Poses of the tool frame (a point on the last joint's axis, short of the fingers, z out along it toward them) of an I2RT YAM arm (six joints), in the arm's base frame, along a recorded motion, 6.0 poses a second.
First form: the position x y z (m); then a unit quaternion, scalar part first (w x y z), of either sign.
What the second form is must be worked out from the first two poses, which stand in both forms.
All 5 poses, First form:
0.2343 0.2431 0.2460 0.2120 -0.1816 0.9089 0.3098
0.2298 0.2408 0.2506 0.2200 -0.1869 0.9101 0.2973
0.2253 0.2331 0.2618 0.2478 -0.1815 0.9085 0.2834
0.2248 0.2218 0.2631 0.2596 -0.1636 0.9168 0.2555
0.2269 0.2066 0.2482 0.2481 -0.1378 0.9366 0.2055
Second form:
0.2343 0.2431 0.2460 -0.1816 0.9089 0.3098 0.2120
0.2298 0.2408 0.2506 -0.1869 0.9101 0.2973 0.2200
0.2253 0.2331 0.2618 -0.1815 0.9085 0.2834 0.2478
0.2248 0.2218 0.2631 -0.1636 0.9168 0.2555 0.2596
0.2269 0.2066 0.2482 -0.1378 0.9366 0.2055 0.2481

